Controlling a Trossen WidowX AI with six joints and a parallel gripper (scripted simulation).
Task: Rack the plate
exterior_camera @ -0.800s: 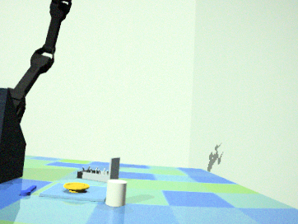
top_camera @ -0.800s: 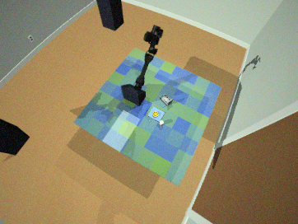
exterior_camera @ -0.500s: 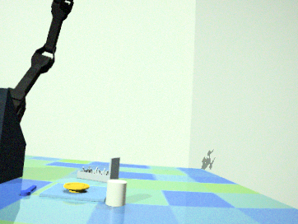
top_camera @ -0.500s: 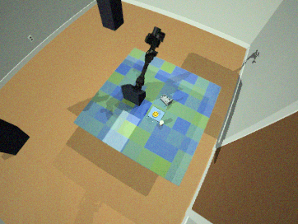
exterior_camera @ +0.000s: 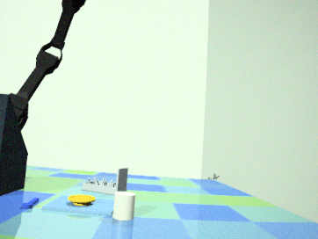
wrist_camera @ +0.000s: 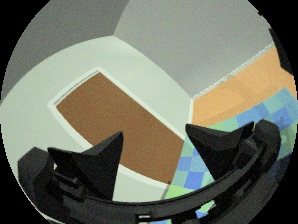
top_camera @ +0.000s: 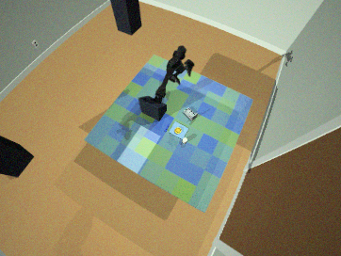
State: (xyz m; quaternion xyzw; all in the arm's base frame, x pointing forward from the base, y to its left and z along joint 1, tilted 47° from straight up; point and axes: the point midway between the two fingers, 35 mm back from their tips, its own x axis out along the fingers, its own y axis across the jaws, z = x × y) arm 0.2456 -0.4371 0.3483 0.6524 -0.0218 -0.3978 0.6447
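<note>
My gripper tip is 30 mm short of the small yellow plate, 40 mm to the left of it and 690 mm above it. Round my gripper tip: light blue flat sheet 30 mm ahead, 30 mm to the right, 700 mm below; grey dish rack 40 mm ahead, 190 mm to the left, 680 mm below; white cylinder 130 mm ahead, 100 mm to the right, 680 mm below.
</note>
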